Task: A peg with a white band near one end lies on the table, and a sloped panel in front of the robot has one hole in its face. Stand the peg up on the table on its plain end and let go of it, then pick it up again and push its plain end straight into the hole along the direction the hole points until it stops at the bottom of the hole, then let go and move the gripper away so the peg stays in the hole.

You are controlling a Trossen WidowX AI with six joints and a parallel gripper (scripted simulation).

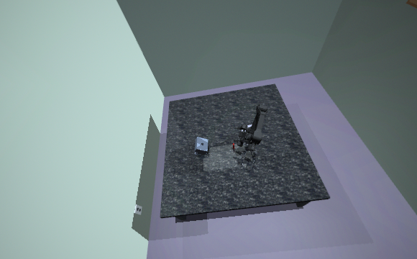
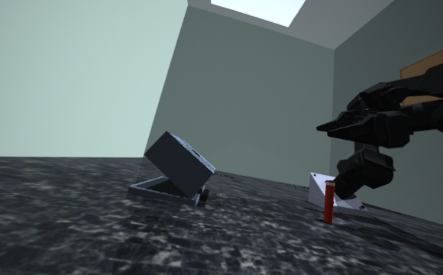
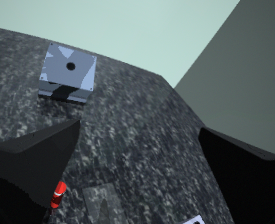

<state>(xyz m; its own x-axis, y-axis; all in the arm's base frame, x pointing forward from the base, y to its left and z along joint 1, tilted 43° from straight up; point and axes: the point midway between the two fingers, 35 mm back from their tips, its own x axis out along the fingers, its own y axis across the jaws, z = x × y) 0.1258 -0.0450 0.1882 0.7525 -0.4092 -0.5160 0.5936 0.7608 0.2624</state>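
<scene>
My gripper tip is now 10 mm short of the red peg, 40 mm to the right of it and 140 mm above it. From my gripper tip the other things lie so: flat base plate 320 mm ahead, 50 mm to the right, 190 mm below; sloped grey panel 300 mm ahead, 50 mm to the right, 140 mm below.
</scene>
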